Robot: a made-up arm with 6 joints.
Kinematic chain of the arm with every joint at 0, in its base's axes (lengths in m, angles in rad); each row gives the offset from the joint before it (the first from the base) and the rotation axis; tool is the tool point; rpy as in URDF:
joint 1: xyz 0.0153 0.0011 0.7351 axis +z
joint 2: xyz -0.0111 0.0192 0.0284 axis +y
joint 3: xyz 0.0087 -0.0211 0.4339 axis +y
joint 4: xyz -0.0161 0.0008 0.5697 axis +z
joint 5: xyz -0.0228 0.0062 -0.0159 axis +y
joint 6: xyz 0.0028 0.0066 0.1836 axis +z
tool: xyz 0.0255 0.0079 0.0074 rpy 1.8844 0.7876 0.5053
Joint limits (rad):
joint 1: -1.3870..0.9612
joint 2: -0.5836..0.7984
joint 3: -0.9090..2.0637
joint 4: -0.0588..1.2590
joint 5: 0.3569..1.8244
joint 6: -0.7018..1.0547
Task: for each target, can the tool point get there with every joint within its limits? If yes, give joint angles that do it. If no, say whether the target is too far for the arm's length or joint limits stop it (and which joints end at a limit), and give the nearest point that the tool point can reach.
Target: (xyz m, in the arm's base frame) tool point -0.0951 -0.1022 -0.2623
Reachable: no: joint limits stop it (at a limit: joint 1, joint 2, joint 3, joint 4, joint 6) | nearest point 0.0844 -0.3994 0.3676 | short by 0.719 m
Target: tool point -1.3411 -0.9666 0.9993
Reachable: no: too far | nearest point -0.7786 -0.5653 1.1503 | short by 0.707 m
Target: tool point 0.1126 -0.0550 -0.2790
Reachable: no: joint limits stop it (at a limit: joint 2, joint 3, joint 4) | nearest point 0.3734 -0.2054 0.3633 | short by 0.709 m
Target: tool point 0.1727 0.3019 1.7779
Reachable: yes | joints 0.7034 -0.0367 0.5261 1.1321 0.7861 0.0183
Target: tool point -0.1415 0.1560 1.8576
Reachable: yes | joints -0.4443 -0.4381 0.3116 0.5435 0.6060 -0.0351
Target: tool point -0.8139 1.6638 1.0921
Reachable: no: too far | nearest point -0.4199 0.8738 1.1503 | short by 0.885 m
